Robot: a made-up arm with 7 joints.
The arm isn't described. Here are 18 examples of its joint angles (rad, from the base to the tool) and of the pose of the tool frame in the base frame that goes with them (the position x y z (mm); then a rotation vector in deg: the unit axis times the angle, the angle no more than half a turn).
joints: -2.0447 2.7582 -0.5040 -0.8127 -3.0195 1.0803 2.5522
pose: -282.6 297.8 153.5 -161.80 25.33 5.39
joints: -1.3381 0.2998 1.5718 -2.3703 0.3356 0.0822 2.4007
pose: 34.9 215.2 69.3 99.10 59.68 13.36
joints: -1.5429 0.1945 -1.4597 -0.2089 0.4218 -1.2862 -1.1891
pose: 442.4 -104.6 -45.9 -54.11 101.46 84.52
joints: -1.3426 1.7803 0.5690 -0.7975 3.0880 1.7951 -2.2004
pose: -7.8 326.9 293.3 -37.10 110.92 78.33
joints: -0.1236 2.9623 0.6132 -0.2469 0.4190 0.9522 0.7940
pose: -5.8 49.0 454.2 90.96 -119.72 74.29
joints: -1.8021 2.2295 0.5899 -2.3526 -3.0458 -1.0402 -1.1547
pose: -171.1 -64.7 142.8 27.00 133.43 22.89
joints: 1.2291 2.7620 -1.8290 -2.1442 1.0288 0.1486 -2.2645
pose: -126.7 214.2 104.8 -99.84 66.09 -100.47
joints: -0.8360 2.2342 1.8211 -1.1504 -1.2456 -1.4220 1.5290
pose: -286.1 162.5 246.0 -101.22 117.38 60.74
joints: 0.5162 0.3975 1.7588 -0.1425 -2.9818 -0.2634 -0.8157
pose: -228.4 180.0 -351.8 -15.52 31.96 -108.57
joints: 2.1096 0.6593 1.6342 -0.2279 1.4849 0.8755 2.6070
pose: -356.6 100.6 267.4 -2.33 79.34 -45.99
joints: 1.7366 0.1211 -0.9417 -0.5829 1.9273 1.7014 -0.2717
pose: -399.5 -188.5 -86.0 -85.49 114.80 106.18
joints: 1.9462 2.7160 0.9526 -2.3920 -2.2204 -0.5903 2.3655
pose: 84.6 -50.0 -202.0 -27.64 -10.50 -137.34
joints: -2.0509 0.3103 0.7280 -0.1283 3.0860 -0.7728 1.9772
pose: 396.3 -79.3 211.8 22.50 -80.79 -61.09
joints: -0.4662 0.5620 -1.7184 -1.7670 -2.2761 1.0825 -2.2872
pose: 64.4 -149.6 -290.1 -116.67 -33.82 5.55
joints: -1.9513 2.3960 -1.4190 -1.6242 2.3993 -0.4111 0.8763
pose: 128.0 262.5 199.5 -83.73 -136.24 49.74
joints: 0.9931 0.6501 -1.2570 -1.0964 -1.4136 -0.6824 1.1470
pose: -287.8 -16.4 -300.0 -77.90 14.13 -51.59
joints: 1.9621 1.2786 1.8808 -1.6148 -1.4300 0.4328 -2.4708
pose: 117.7 296.2 156.3 8.46 -122.96 19.12
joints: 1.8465 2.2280 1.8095 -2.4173 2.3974 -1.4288 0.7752
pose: 214.0 -44.8 -23.4 -113.31 -85.46 51.04
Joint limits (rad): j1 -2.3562..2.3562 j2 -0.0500..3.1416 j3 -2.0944..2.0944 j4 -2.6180..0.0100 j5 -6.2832..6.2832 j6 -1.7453..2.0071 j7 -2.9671..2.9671
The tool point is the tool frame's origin. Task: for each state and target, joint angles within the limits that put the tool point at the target. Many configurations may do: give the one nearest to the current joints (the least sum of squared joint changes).
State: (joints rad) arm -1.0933 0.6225 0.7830 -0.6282 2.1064 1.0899 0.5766
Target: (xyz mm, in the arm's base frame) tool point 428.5 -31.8 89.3
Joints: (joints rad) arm -1.4054 0.1207 0.5148 -0.8035 2.1064 1.0899 0.5766
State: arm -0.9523 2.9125 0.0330 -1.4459 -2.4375 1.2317 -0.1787
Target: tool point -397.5 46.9 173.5
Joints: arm -1.6875 3.1182 0.2106 -0.8439 -2.4375 1.2317 -0.1787
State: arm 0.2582 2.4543 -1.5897 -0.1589 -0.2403 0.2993 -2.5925
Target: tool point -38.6 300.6 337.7
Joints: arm -0.1777 2.3943 -1.5655 0.0064 -0.2403 0.2993 -2.5925
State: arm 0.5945 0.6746 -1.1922 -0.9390 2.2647 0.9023 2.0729
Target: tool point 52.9 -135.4 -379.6
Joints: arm 0.2204 0.2411 -1.0811 -1.1937 2.2647 0.9023 2.0729
